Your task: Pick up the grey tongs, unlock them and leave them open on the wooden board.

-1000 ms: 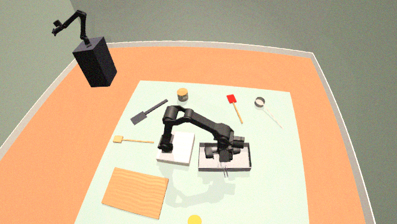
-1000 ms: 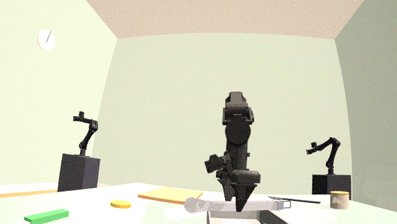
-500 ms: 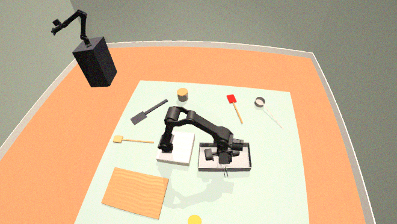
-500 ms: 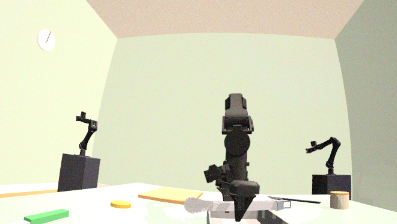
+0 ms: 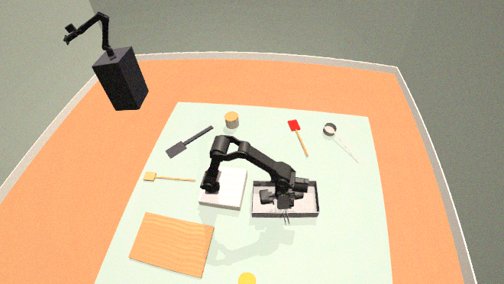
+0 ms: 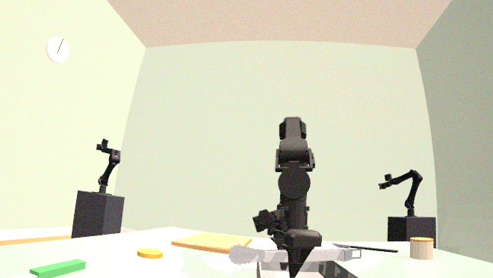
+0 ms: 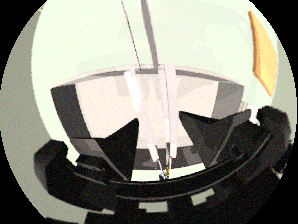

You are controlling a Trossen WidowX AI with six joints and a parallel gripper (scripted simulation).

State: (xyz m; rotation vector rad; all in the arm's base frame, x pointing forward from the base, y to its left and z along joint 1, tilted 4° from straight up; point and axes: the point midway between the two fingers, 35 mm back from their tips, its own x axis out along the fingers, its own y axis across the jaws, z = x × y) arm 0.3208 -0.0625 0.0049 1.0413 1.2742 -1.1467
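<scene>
Right now my gripper tip is 20 mm to the right of the roasting tin and 20 mm short of it. The rest, counted from my gripper tip: yellow disc: 350 mm to the right, 140 mm behind, 20 mm below; wooden board: 490 mm behind, 210 mm to the right, 20 mm below; red spatula: 450 mm to the left, 110 mm ahead, 20 mm below.
</scene>
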